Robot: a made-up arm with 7 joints. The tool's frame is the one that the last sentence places. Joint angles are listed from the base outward.
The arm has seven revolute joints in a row. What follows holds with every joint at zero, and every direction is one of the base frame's. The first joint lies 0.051 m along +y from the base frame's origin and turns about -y. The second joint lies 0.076 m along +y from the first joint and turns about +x. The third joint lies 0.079 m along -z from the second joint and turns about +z. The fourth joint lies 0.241 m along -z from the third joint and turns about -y. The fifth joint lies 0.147 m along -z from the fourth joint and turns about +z. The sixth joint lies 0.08 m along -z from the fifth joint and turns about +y. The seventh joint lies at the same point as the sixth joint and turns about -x. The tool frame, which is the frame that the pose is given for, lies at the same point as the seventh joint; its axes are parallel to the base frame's.
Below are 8 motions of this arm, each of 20 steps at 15 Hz.
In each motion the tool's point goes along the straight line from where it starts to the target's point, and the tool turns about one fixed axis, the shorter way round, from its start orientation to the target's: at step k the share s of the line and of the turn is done. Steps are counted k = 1, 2, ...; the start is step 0. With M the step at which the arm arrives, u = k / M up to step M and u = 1 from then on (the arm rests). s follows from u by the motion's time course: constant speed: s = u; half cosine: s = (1 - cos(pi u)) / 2; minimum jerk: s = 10 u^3 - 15 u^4 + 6 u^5.
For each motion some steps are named. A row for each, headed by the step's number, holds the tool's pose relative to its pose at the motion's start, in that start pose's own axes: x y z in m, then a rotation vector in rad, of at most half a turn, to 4 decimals.
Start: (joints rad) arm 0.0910 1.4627 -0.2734 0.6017 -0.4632 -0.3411 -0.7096
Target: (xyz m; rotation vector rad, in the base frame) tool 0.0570 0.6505 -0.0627 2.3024 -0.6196 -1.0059
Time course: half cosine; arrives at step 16
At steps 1, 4, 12, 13, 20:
1: -0.0005 0.0001 0.0005 0.0025 0.0019 -0.0022
4: -0.0081 0.0012 0.0082 0.0383 0.0290 -0.0341
12: -0.0475 0.0069 0.0477 0.2231 0.1693 -0.1990
13: -0.0509 0.0074 0.0511 0.2394 0.1816 -0.2135
20: -0.0556 0.0080 0.0559 0.2614 0.1983 -0.2331

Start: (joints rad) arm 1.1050 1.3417 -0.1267 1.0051 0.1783 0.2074 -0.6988
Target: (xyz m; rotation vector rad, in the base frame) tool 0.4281 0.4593 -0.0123 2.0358 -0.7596 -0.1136
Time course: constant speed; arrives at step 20
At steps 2, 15, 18, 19, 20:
2: -0.0009 -0.0219 0.0174 -0.0452 -0.0180 -0.0911
15: -0.0066 -0.1646 0.1302 -0.3393 -0.1353 -0.6829
18: -0.0079 -0.1975 0.1562 -0.4071 -0.1624 -0.8195
19: -0.0084 -0.2085 0.1649 -0.4298 -0.1714 -0.8650
20: -0.0088 -0.2194 0.1736 -0.4524 -0.1804 -0.9105

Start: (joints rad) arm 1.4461 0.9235 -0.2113 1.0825 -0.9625 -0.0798 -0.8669
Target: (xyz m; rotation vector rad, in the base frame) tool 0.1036 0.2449 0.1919 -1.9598 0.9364 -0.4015
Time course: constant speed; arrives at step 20
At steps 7, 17, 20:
7: 0.0392 0.0872 -0.0334 0.2574 -0.0943 -0.0965
17: 0.0951 0.2118 -0.0812 0.6251 -0.2289 -0.2344
20: 0.1119 0.2491 -0.0955 0.7354 -0.2693 -0.2757

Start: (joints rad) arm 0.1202 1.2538 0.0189 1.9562 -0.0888 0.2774 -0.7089
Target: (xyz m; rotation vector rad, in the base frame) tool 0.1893 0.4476 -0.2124 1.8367 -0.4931 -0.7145
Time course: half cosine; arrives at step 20
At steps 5, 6, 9, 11, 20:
5: -0.0184 -0.0084 0.0204 -0.0852 0.0891 -0.1352
6: -0.0259 -0.0119 0.0288 -0.1199 0.1254 -0.1903
9: -0.0529 -0.0243 0.0589 -0.2454 0.2565 -0.3893
11: -0.0725 -0.0333 0.0807 -0.3364 0.3517 -0.5337
20: -0.1254 -0.0576 0.1396 -0.5818 0.6082 -0.9231

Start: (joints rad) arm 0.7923 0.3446 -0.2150 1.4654 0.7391 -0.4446 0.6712
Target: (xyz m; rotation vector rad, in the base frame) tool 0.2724 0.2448 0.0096 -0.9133 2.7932 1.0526
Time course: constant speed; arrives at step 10
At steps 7, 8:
7: 0.1119 -0.0030 -0.0154 -0.0366 -0.0105 -0.8485
8: 0.1278 -0.0034 -0.0176 -0.0418 -0.0120 -0.9697

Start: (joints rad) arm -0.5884 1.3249 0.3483 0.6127 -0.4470 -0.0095 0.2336
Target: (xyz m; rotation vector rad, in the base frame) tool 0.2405 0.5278 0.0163 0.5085 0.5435 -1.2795
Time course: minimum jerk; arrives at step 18
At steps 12, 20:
12: 0.0845 0.1672 0.0793 -0.4135 -0.0852 -0.4329
20: 0.1069 0.2116 0.1003 -0.5233 -0.1078 -0.5479

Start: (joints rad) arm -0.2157 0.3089 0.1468 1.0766 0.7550 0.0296 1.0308
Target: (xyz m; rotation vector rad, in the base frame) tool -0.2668 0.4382 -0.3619 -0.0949 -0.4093 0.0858
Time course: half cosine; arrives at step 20
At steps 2, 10, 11, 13, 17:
2: -0.0008 -0.0023 0.0098 0.0202 0.0182 -0.0036
10: -0.0170 -0.0466 0.1993 0.4136 0.3710 -0.0730
11: -0.0196 -0.0539 0.2305 0.4783 0.4291 -0.0844
13: -0.0247 -0.0678 0.2898 0.6014 0.5394 -0.1062
17: -0.0321 -0.0882 0.3768 0.7822 0.7016 -0.1381

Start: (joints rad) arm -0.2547 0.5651 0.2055 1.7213 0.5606 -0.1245 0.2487
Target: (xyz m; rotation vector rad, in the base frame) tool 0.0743 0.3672 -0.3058 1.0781 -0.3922 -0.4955
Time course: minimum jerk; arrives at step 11
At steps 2, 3, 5, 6, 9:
2: -0.0015 0.0014 0.0042 0.0213 0.0529 -0.0480
3: -0.0043 0.0042 0.0121 0.0612 0.1518 -0.1377
5: -0.0139 0.0134 0.0390 0.1971 0.4890 -0.4436
6: -0.0196 0.0188 0.0549 0.2775 0.6886 -0.6246
9: -0.0320 0.0308 0.0897 0.4533 1.1247 -1.0202

